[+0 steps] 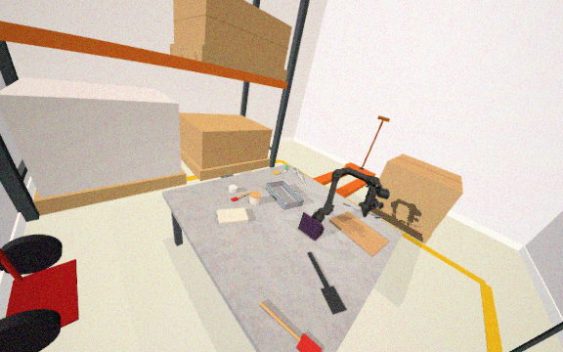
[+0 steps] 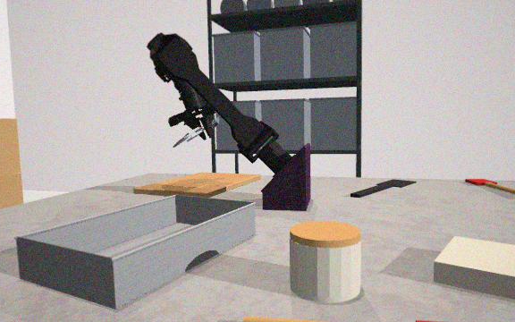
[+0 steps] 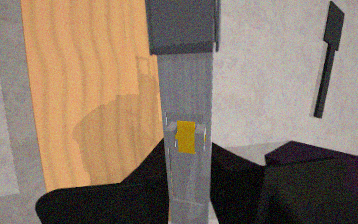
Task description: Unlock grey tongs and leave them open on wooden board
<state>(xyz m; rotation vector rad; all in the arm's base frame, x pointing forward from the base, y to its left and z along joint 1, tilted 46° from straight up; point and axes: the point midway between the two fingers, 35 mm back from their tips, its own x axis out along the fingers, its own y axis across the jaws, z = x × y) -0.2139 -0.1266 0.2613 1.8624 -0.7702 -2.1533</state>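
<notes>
Now: the yellow lock piece 20 mm behind my gripper tip, 10 mm to the right of it and 40 mm above it. The rest, counted from my gripper tip: wooden board: 10 mm behind, 20 mm to the right, 140 mm below; then black spatula: 20 mm behind, 520 mm to the left, 140 mm below; then grey roasting tin: 600 mm ahead, 120 mm to the left, 120 mm below.
</notes>
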